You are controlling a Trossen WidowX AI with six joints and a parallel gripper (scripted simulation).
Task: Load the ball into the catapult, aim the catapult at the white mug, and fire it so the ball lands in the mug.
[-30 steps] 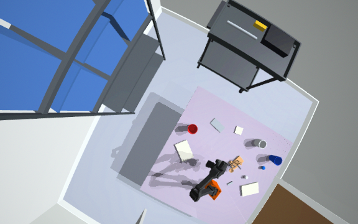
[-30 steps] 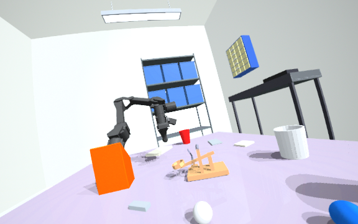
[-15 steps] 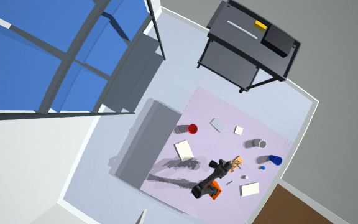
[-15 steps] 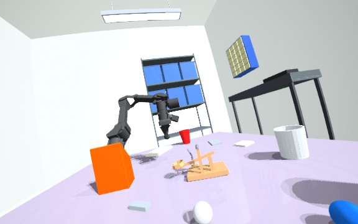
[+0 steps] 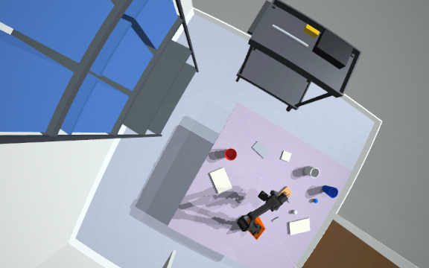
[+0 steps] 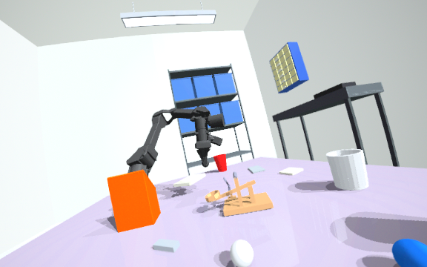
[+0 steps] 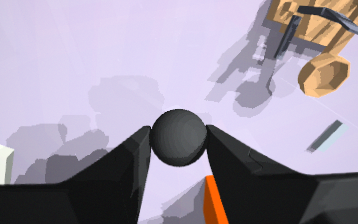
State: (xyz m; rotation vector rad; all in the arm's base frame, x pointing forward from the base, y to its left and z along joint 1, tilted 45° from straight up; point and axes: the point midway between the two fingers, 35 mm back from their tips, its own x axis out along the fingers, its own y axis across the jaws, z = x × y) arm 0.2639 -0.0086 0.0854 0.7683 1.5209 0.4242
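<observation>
The wooden catapult is 30 mm ahead of my gripper tip, 170 mm to the right of it and 80 mm below it. Round my gripper tip: white ball (40 mm behind, 380 mm to the right, 110 mm below); red cup (200 mm ahead, 410 mm to the left, 100 mm below); dark ball (10 mm above).
</observation>
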